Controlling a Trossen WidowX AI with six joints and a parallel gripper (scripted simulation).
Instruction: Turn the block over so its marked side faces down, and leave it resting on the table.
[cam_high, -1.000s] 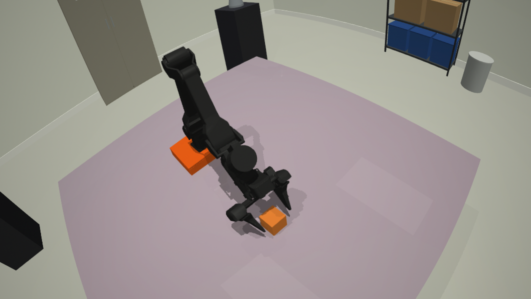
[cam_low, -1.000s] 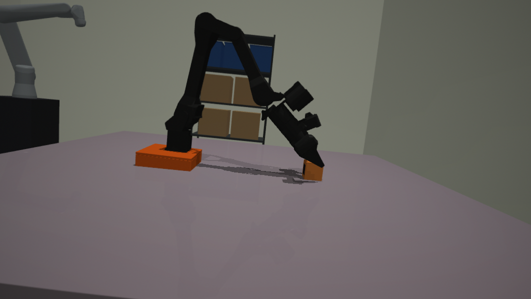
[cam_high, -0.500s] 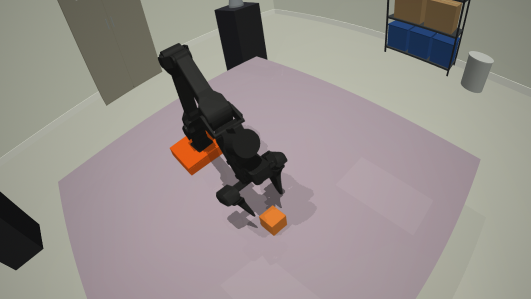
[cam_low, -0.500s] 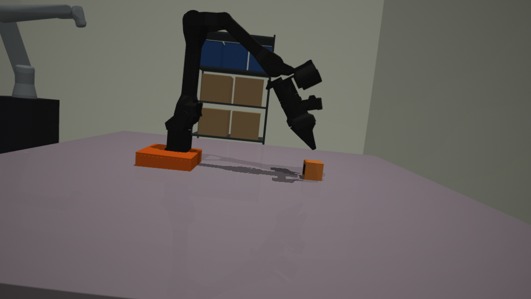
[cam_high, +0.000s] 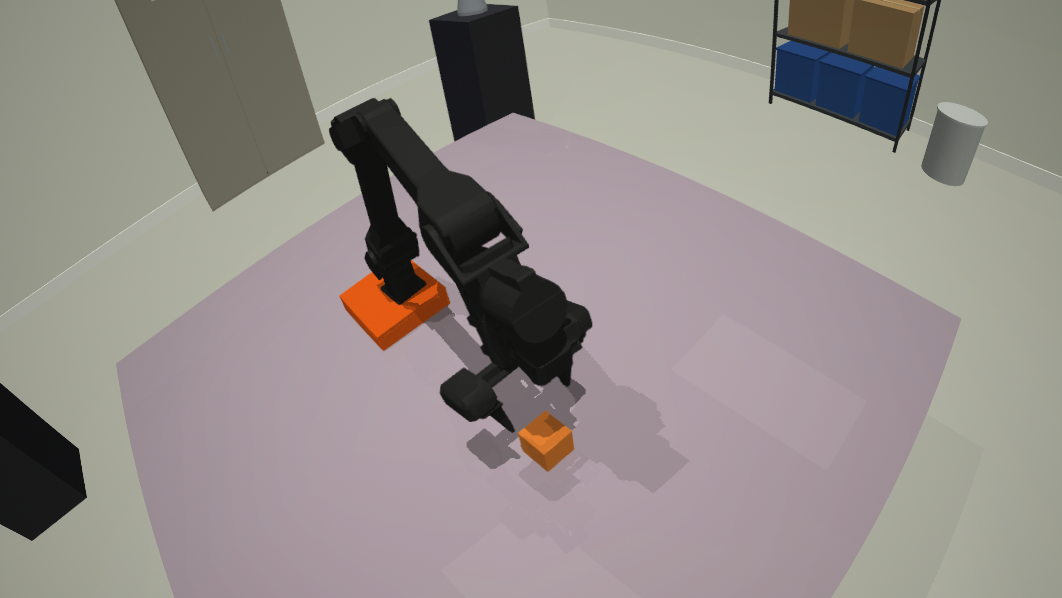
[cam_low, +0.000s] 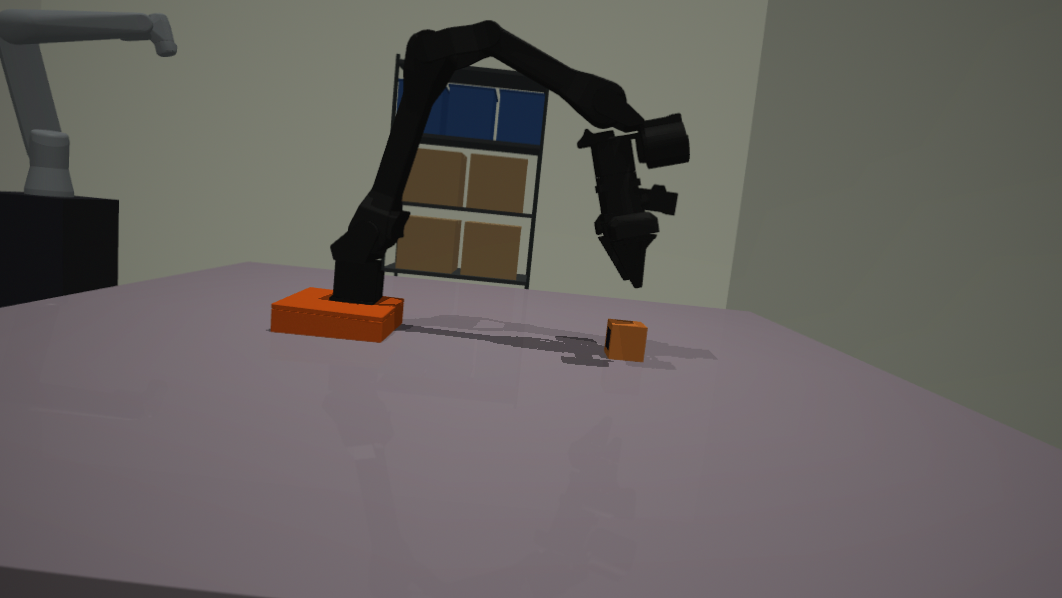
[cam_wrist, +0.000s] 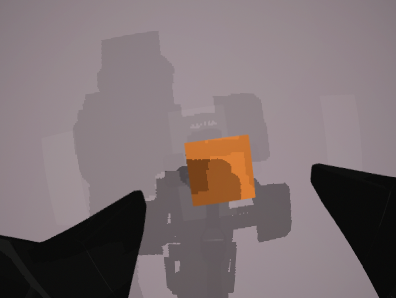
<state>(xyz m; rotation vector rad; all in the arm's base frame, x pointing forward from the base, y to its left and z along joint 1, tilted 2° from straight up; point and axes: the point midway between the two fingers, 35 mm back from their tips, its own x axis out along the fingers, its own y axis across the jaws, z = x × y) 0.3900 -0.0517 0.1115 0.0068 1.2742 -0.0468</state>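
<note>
Now: gripper tip 1 cm past the orange block and 8 cm above it.
</note>
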